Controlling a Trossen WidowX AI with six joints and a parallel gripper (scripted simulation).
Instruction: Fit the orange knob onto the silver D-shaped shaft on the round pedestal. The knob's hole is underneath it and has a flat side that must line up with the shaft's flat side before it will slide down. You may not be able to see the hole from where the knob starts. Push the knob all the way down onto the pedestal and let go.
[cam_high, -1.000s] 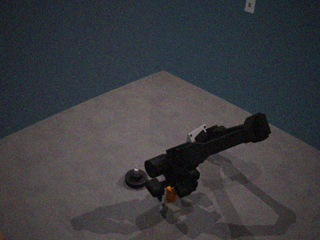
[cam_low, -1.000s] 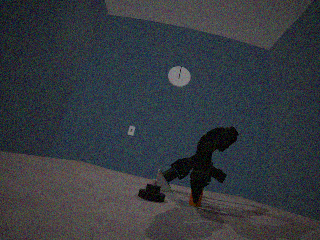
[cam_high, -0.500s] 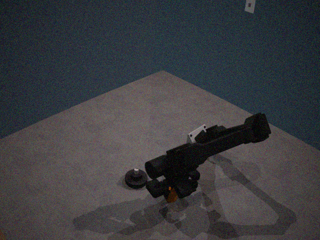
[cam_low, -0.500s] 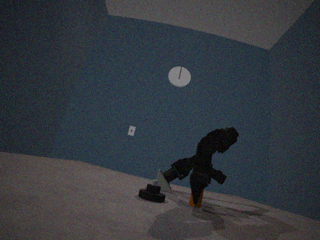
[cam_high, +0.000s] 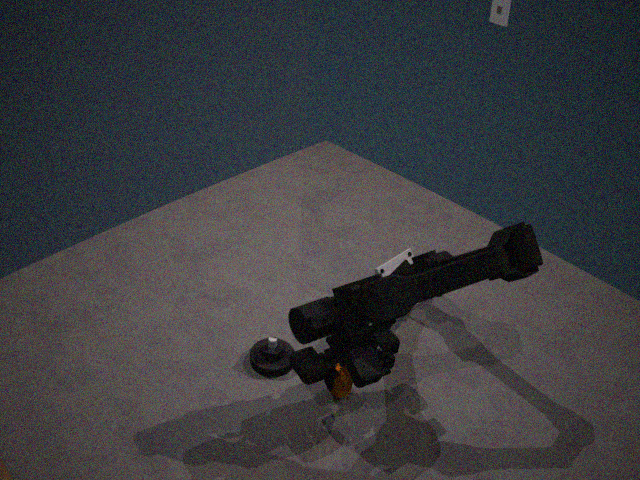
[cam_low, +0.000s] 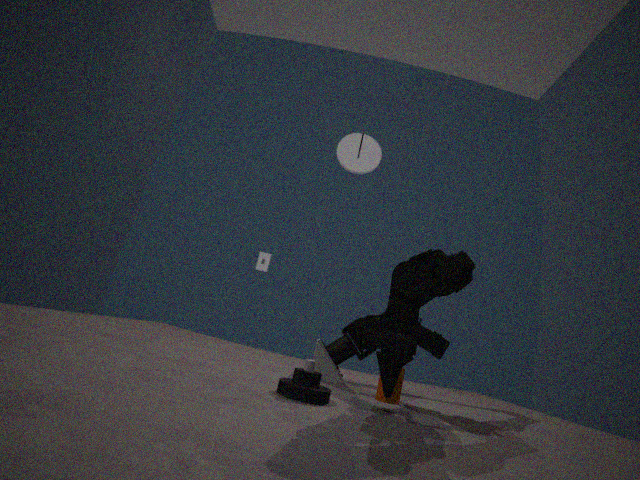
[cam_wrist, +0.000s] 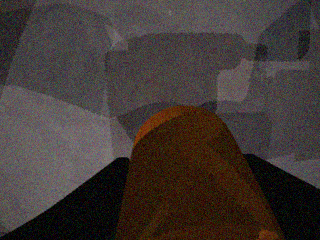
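Now: gripper tip 2 cm short of the round pedestal, 14 cm to the left of it and 1 cm below it. From my gripper tip the other things lie so: orange knob: 3 cm above.
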